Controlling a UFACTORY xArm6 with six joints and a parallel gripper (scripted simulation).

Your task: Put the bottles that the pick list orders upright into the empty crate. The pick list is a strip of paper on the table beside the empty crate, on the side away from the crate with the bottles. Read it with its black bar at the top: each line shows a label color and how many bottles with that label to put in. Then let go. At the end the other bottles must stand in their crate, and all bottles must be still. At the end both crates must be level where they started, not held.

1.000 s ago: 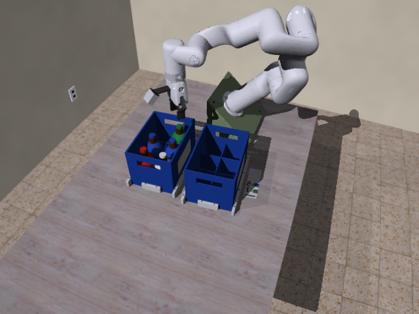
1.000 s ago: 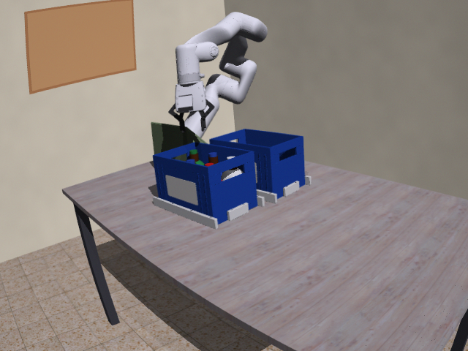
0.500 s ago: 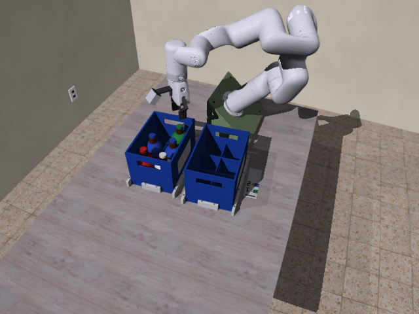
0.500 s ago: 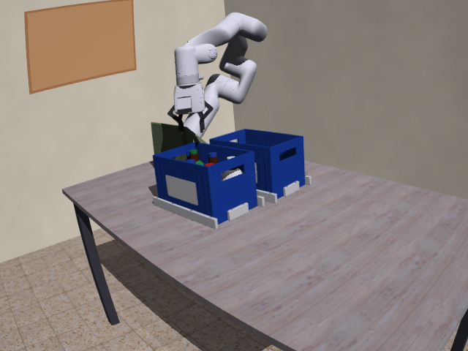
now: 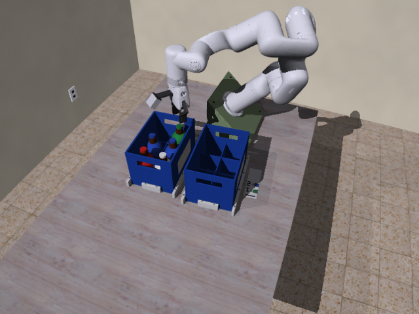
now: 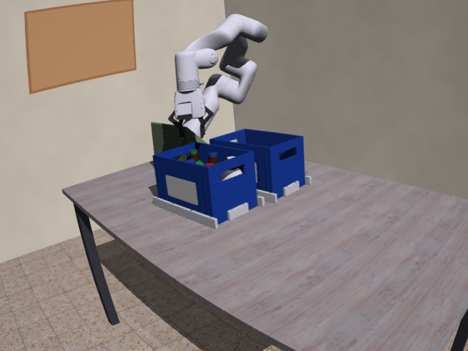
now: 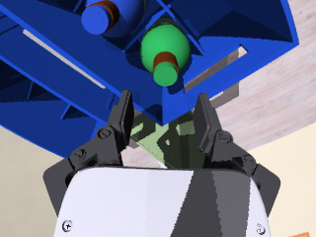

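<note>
Right now my hand is 130 mm above the green-labelled bottle. The rest, counted from my hand: white-labelled bottle (180 mm ahead, 130 mm below, 40 mm to the left); blue-labelled bottle (130 mm below, 90 mm ahead, 20 mm to the left); red-label bottle (190 mm ahead, 130 mm below, 50 mm to the right).
</note>
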